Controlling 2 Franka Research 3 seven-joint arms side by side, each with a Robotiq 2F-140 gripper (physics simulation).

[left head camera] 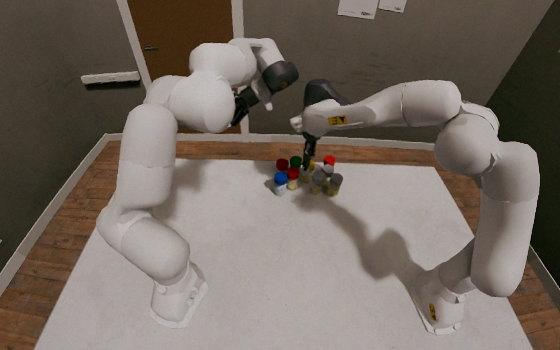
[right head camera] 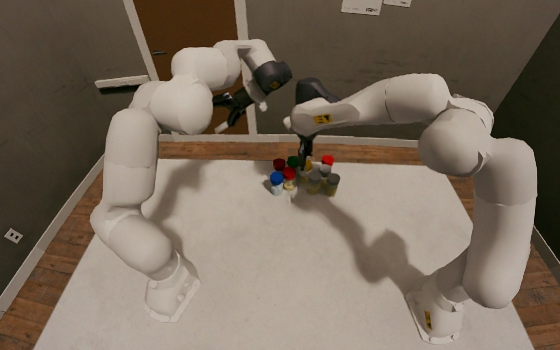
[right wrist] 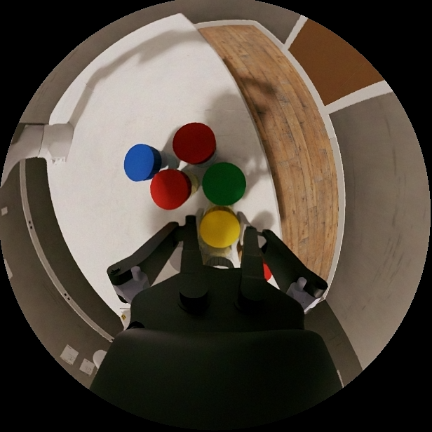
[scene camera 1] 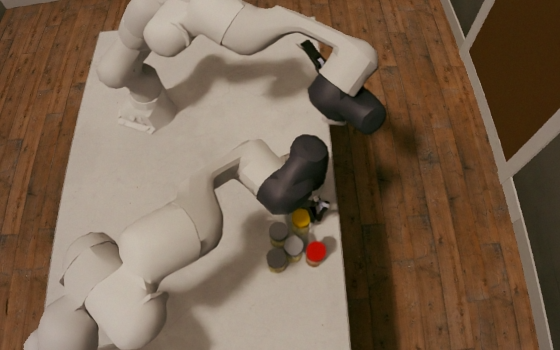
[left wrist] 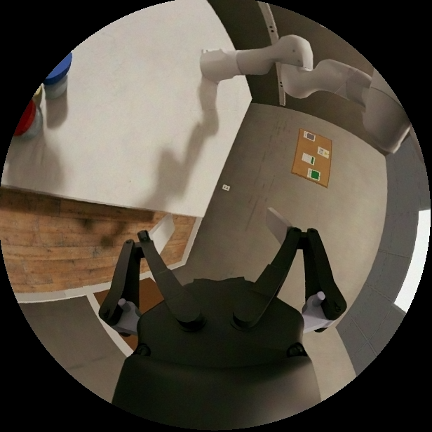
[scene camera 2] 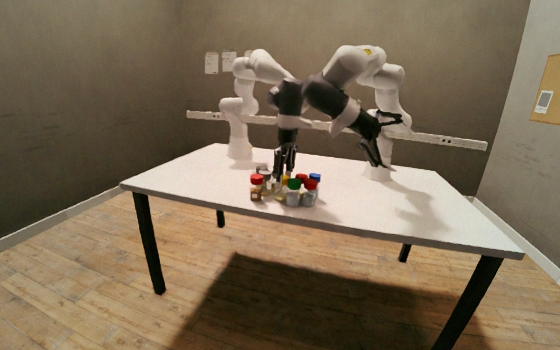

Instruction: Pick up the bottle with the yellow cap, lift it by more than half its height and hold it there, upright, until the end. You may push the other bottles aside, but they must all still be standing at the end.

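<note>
The bottle with the yellow cap [left head camera: 312,165] [right head camera: 308,165] [scene camera 1: 301,218] [scene camera 2: 285,180] [right wrist: 220,228] is upright among the other bottles, its cap about level with theirs in scene camera 2. My right gripper [right wrist: 219,217] [scene camera 2: 282,175] points down and is shut on this bottle, a finger on each side. The bottle's base is mostly hidden, so any gap under it cannot be made out. My left gripper [left wrist: 219,219] [scene camera 2: 394,142] is open and empty, raised well away from the bottles, at the right in scene camera 2.
A green-capped bottle [right wrist: 224,183] stands close to the yellow one; dark red [right wrist: 194,143], red [right wrist: 170,189] and blue [right wrist: 141,162] ones stand beyond. Grey-capped bottles [scene camera 1: 278,233] [scene camera 1: 294,246] [scene camera 1: 277,259] and another red-capped one [scene camera 1: 316,253] stand on the other side, near the table edge.
</note>
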